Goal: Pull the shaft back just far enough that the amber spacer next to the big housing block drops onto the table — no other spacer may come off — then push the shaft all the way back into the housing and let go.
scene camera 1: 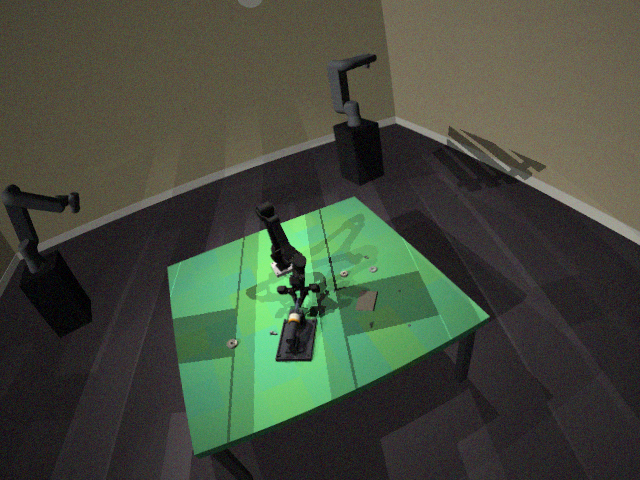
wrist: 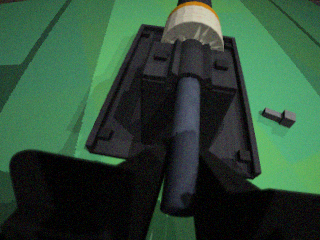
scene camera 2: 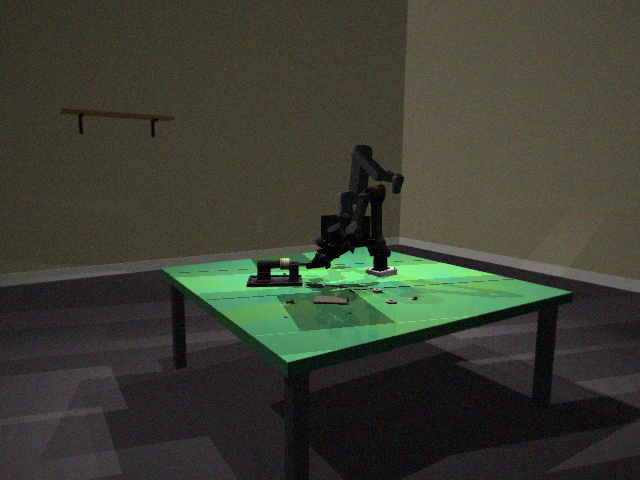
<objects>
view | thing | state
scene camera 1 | housing block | -
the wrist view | my gripper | -
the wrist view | blue-grey shaft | -
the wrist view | housing block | -
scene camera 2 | housing block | -
</objects>
